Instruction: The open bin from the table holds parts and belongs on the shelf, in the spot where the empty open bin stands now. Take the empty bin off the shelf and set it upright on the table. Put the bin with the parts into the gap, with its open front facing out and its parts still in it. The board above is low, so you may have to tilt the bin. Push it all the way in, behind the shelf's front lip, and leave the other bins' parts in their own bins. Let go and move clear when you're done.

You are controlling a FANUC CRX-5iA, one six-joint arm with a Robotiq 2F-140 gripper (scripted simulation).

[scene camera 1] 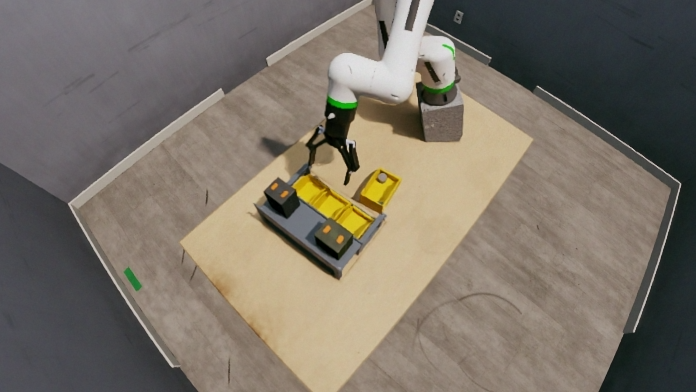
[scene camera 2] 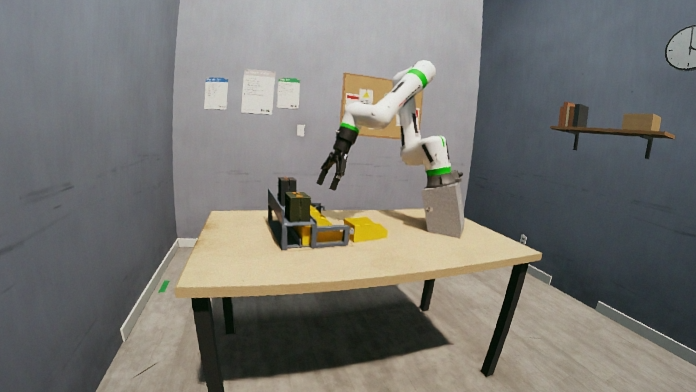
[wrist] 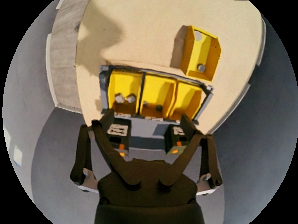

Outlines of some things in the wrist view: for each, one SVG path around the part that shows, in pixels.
My gripper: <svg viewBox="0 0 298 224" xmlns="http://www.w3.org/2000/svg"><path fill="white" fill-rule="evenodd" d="M81 125L75 164L70 173L70 179L83 192L99 192L99 202L94 224L205 224L202 209L196 201L196 195L208 196L223 183L218 170L216 148L212 134L207 133L207 135L204 135L201 130L196 128L186 114L182 114L179 125L189 144L172 165L165 162L165 160L146 161L135 158L132 161L126 162L117 150L115 151L106 137L107 131L115 120L114 108L110 108L99 120L91 120L91 126L87 124ZM201 146L200 175L196 184L182 172L184 172L197 147ZM91 139L95 139L103 158L111 170L111 173L99 181L96 180L92 170Z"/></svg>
A yellow bin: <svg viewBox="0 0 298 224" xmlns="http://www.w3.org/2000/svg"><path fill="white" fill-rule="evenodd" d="M176 79L174 101L166 119L181 120L182 113L184 113L192 120L201 106L202 88L198 84Z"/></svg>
A yellow bin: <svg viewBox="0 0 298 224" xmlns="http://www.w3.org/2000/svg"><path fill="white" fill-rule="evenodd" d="M190 25L187 28L180 70L186 77L212 83L222 53L219 39L205 30ZM198 64L201 63L206 67L204 72L200 72L197 69ZM194 31L199 31L202 34L202 39L200 41L196 41Z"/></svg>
A grey shelf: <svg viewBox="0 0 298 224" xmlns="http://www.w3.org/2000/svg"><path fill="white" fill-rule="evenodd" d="M99 67L99 72L101 72L99 74L99 85L103 107L100 114L102 116L109 110L107 89L109 89L112 71L115 68L143 71L137 115L114 112L115 118L132 120L129 147L131 149L165 151L164 134L167 128L172 123L174 125L180 124L180 120L139 116L146 72L171 76L175 80L181 78L181 80L184 79L185 81L188 80L188 82L198 84L202 88L202 92L206 96L191 120L195 126L199 126L198 119L214 95L212 93L215 89L209 84L206 86L203 82L172 73L130 66L101 65Z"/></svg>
A yellow bin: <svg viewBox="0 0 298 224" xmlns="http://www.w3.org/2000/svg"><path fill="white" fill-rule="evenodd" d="M115 68L111 73L108 89L109 106L114 108L114 112L135 115L136 112L137 115L143 71ZM134 93L138 99L129 103L126 100L127 96ZM116 94L123 94L125 97L123 103L118 104L115 100Z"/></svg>
